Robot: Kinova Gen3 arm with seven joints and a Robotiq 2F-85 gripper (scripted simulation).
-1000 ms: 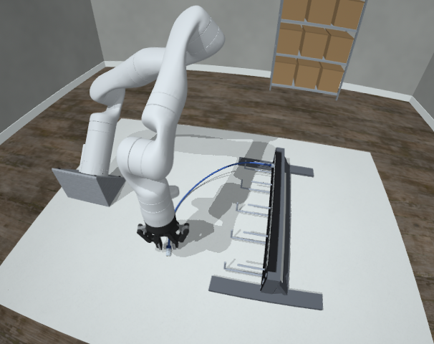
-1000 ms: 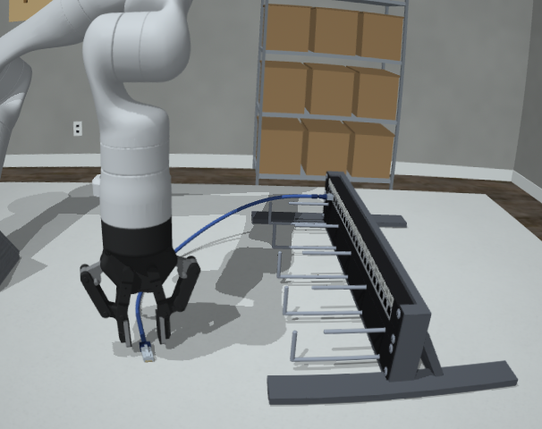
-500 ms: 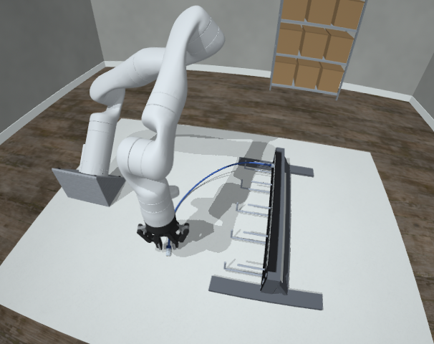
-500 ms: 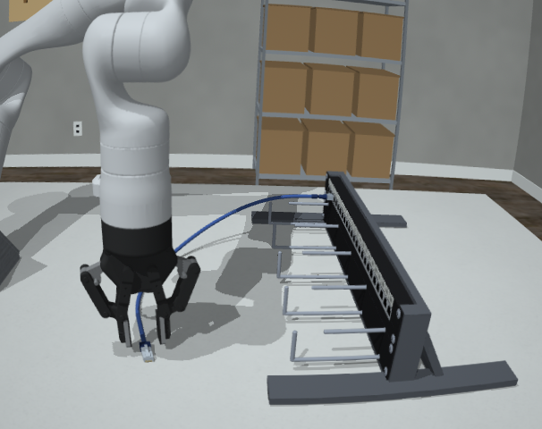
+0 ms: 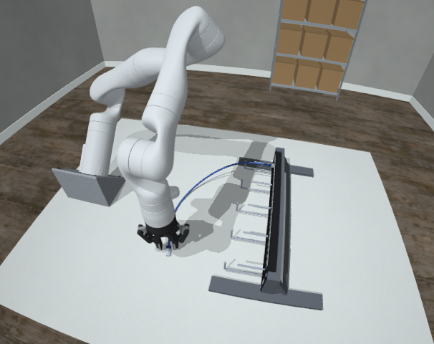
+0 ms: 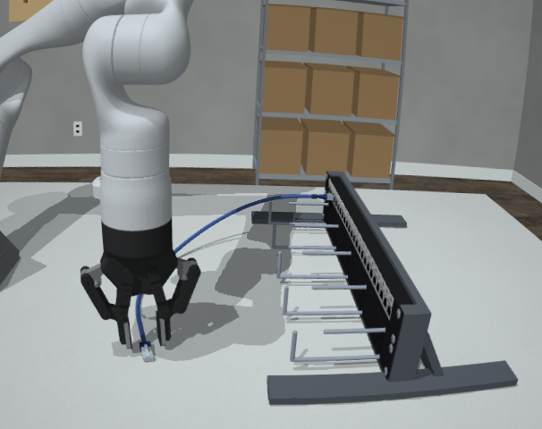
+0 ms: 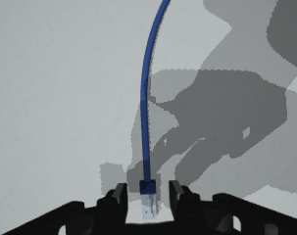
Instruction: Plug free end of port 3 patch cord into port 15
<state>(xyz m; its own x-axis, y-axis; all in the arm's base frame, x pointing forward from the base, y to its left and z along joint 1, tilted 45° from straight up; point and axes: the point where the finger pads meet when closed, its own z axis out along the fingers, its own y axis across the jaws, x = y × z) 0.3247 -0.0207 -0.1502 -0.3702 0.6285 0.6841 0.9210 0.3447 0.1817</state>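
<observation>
Right now the plug is 2 cm below my hand and 1 cm to the right of it.
</observation>
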